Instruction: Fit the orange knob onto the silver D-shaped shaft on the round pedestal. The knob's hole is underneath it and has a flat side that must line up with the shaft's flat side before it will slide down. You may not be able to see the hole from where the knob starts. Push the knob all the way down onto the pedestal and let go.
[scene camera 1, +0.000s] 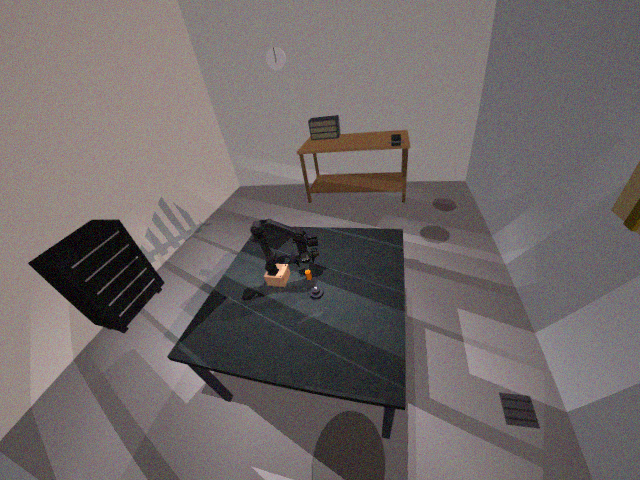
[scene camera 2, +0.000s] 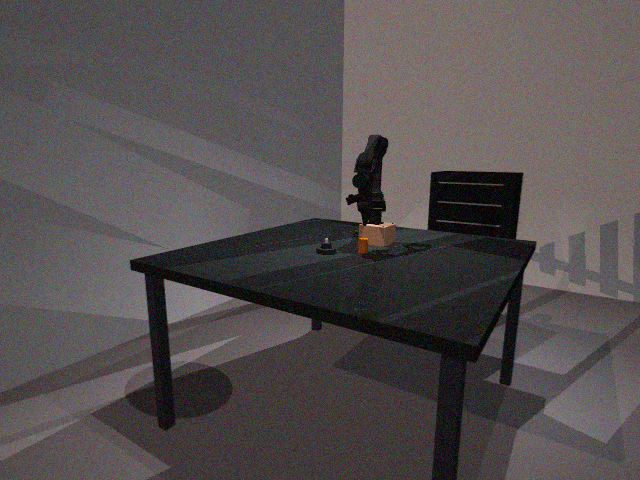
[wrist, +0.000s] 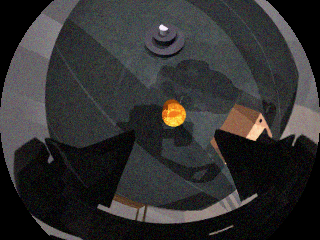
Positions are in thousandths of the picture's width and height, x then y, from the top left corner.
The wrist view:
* my gripper: 552, 560
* round pedestal: 511, 169
